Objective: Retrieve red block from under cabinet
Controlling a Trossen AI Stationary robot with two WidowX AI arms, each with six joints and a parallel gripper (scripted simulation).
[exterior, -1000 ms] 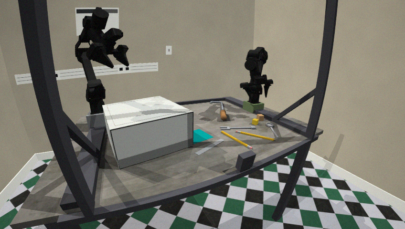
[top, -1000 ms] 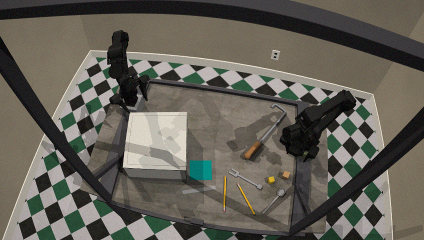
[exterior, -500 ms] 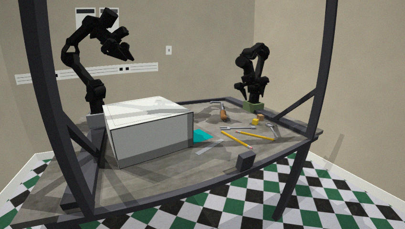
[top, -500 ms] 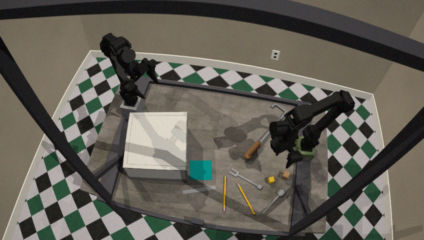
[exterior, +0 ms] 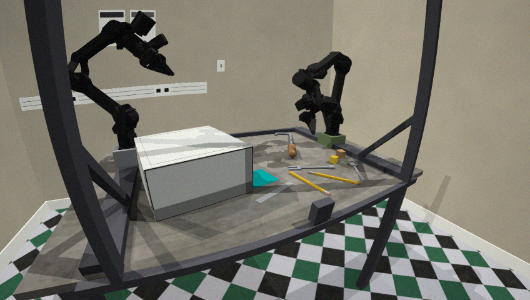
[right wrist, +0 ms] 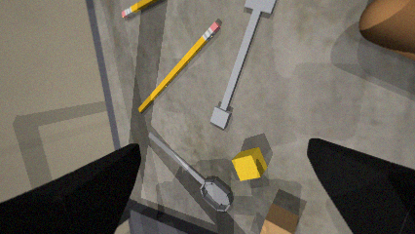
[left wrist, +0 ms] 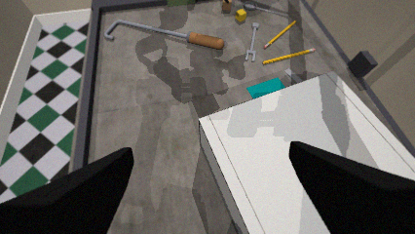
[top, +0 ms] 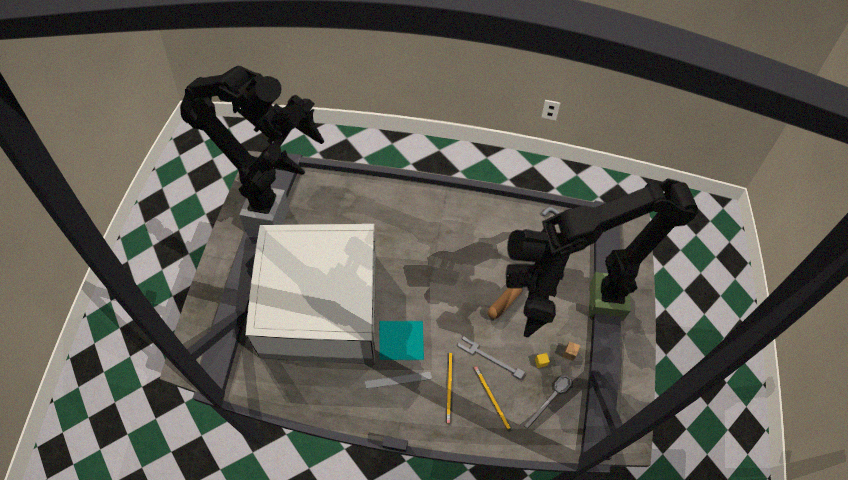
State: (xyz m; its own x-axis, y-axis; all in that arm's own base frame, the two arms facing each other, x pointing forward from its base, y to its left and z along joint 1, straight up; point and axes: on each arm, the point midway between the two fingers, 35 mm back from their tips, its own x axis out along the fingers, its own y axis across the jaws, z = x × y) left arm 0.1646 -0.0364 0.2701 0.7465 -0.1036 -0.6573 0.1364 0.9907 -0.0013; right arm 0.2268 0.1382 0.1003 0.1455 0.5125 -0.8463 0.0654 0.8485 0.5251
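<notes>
Now: right hand 15 cm above the forked wrench, 6 cm past it and 5 cm to the right of it. The rest, counted from my right hand: tan cube (14 cm below, 13 cm to the right); yellow cube (14 cm below, 6 cm to the right, 4 cm behind); spoon (15 cm below, 12 cm behind, 11 cm to the right).
</notes>
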